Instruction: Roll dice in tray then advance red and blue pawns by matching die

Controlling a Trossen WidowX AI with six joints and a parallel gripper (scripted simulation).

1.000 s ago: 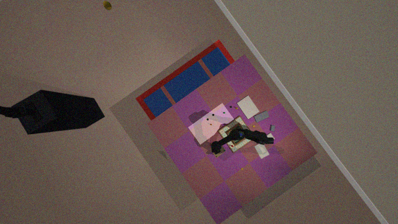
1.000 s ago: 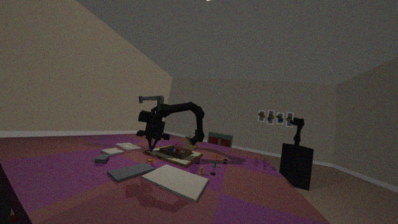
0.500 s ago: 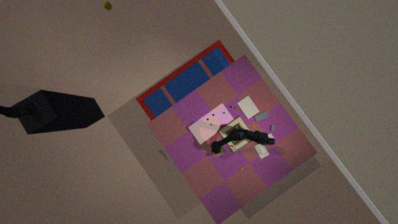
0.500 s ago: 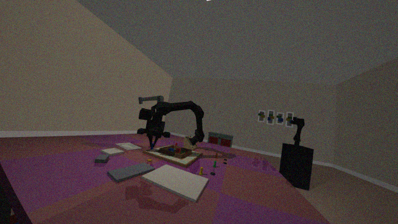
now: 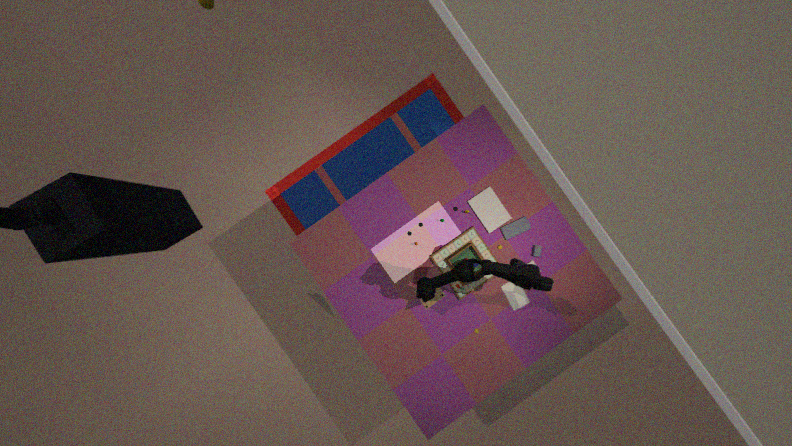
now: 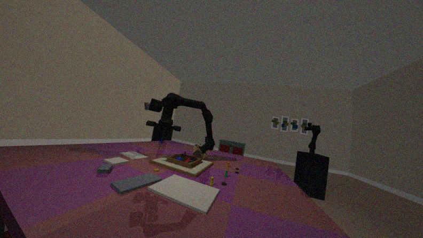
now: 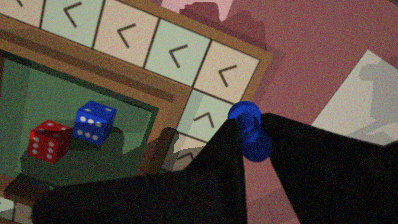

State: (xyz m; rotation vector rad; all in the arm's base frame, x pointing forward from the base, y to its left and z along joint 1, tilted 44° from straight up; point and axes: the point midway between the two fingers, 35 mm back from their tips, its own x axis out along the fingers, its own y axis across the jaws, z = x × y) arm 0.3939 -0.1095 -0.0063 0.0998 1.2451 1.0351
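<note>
Right now my gripper tip is 12 cm past the green tray, 11 cm above it and 10 cm to the right of it. From my gripper tip the other things lie so: blue pawn right at my gripper tip; white slab 29 cm to the left, 14 cm ahead, 12 cm below; grey slab 21 cm ahead, 13 cm to the left, 12 cm below.
</note>
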